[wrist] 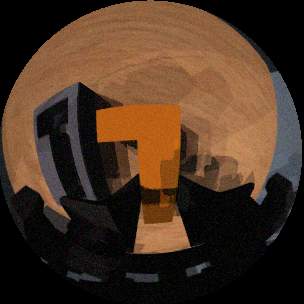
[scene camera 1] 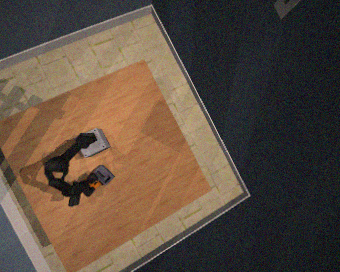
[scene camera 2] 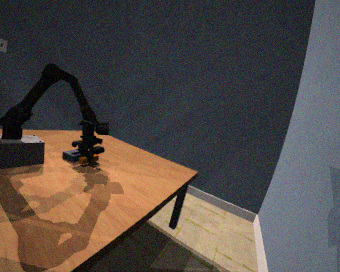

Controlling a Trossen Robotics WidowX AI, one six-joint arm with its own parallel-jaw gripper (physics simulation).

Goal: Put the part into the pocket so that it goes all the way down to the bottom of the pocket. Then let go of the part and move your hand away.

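Places are measured from the arm's base along level axes (x down, y right, z back), in centimetres.
Where they show: gripper, fingertip midpoint: point(wrist: 155, 175) point(scene camera 1: 90, 181) point(scene camera 2: 87, 161); arm's base, link origin: point(scene camera 1: 91, 138) point(scene camera 2: 11, 137).
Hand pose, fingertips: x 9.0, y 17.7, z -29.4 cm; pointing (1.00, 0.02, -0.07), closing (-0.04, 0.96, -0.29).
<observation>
Each offset is from my fingertips to the top centre of the thing. Level surfaces: height alone.
An orange L-shaped part @[dx -3.0, dy -1.8, dz -0.6 cm] point(scene camera 1: 95, 185) point(scene camera 2: 90, 159) point(wrist: 159, 145) is held upright by its long leg. My gripper point(wrist: 155, 175) is shut on it, one dark finger on each side. The dark grey block with the L-shaped pocket @[dx -2.1, dy -11.3, dz +0.5 cm] point(scene camera 1: 104, 174) point(scene camera 2: 70, 155) point(wrist: 46, 155) sits on the table, left of the part in the wrist view. The pocket looks empty in the wrist view. The part is beside the block, outside the pocket and low near the table. Whether it touches the block or the table I cannot tell. The dark hand hides much of the part in both scene views.
The arm's grey base point(scene camera 1: 101, 145) point(scene camera 2: 22, 152) stands on the wooden table @[dx +1.5 cm] point(scene camera 1: 165, 195) point(scene camera 2: 145, 167) near the block. The arm curves from it around to the part. Shadows of the arm fall on the table. The table's edge is beyond the hand in scene camera 2.
</observation>
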